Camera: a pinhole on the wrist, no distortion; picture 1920 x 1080 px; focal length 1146.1 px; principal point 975.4 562.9 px. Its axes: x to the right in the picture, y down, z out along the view. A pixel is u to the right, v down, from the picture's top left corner.
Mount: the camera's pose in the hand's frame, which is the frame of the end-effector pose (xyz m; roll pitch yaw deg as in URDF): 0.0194 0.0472 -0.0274 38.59 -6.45 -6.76
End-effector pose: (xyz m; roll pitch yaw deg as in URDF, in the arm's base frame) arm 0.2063 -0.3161 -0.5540 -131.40 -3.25 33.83
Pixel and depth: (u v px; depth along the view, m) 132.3 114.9 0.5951
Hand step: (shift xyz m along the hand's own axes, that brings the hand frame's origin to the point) -0.5134 -0.4465 0.2414
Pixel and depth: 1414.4 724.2 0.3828
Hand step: 0.1038 -0.1608 0.3198
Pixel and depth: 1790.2 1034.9 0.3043
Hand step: 0.1868 -0.0651 0.3109
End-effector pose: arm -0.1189 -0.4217 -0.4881 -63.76 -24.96 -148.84
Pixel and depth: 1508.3 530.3 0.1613
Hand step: 0.0674 -0.0634 0.1035
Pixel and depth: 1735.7 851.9 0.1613
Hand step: 0.1000 -0.0317 0.1351
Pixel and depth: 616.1 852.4 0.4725
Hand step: -0.2000 -0.1296 0.3969
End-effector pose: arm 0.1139 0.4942 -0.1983 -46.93 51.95 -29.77
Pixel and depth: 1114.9 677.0 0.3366
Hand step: 0.0065 -0.1363 0.2594
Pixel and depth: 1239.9 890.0 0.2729
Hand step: 0.0395 -0.0653 0.2399
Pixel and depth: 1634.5 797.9 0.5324
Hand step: 0.2385 -0.2272 0.4882
